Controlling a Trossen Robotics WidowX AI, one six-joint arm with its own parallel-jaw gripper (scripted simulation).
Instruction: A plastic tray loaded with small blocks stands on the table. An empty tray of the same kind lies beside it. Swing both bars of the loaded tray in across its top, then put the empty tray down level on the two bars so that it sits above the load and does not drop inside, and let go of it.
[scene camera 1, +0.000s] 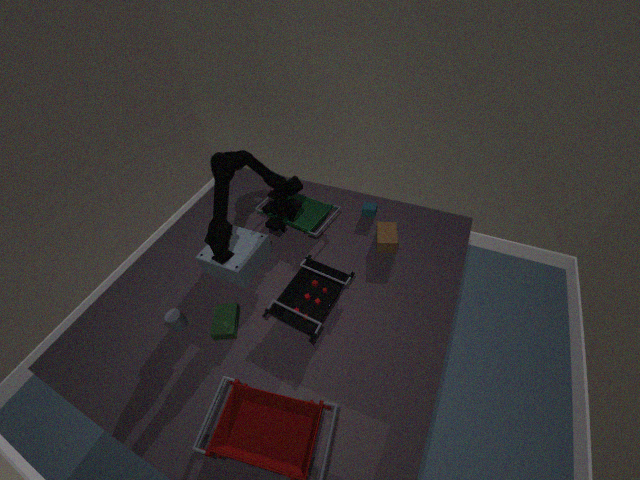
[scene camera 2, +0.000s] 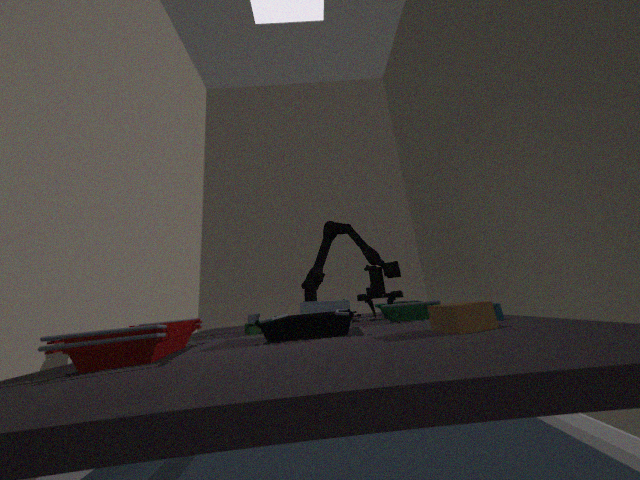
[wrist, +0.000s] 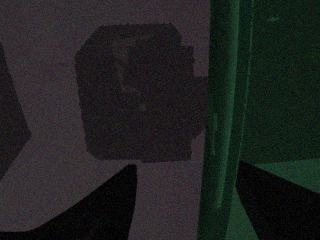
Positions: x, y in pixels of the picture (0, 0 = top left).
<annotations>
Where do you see the gripper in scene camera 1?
287, 227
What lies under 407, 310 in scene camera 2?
A green tray.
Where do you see an orange block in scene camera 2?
459, 318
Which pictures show the green tray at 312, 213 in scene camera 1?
Scene camera 1, scene camera 2 and the wrist view: all of them.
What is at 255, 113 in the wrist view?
A green tray.
</annotations>
